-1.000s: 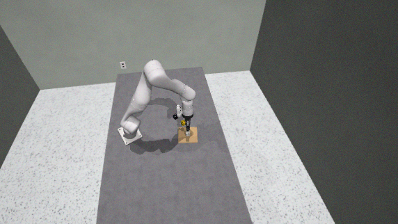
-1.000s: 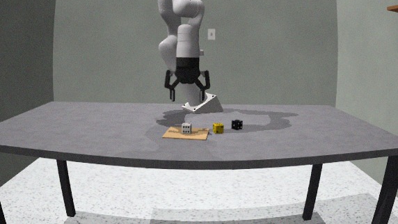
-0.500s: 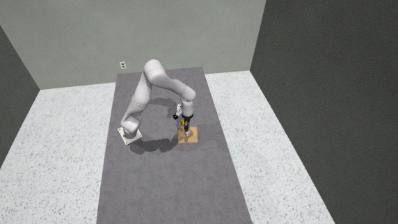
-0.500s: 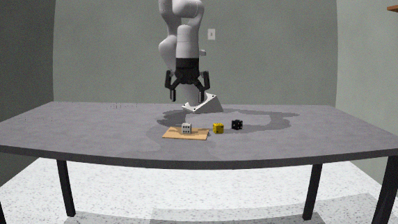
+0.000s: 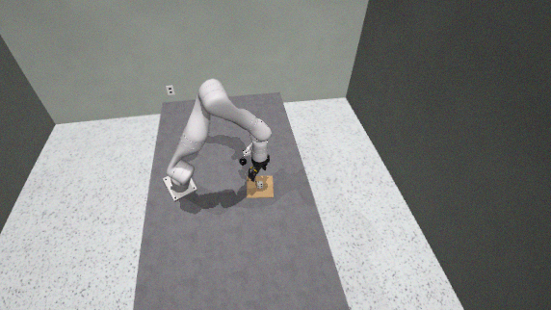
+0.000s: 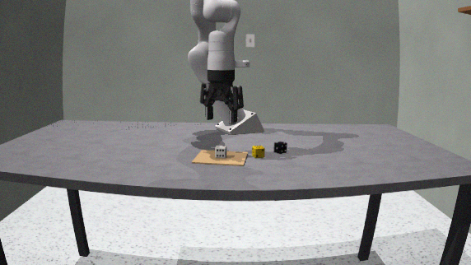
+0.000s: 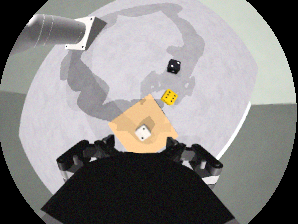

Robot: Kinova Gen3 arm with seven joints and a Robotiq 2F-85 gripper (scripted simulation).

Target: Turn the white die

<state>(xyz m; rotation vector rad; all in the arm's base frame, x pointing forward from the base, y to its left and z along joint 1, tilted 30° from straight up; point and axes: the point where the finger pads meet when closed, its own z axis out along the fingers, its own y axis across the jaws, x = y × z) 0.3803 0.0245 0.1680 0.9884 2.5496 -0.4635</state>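
My hand is 9 cm above the white die. Also, from my hand: tan mat 1 cm ahead, 11 cm below; then yellow die 1 cm behind, 11 cm to the left, 9 cm below; then black die 7 cm behind, 18 cm to the left, 9 cm below.
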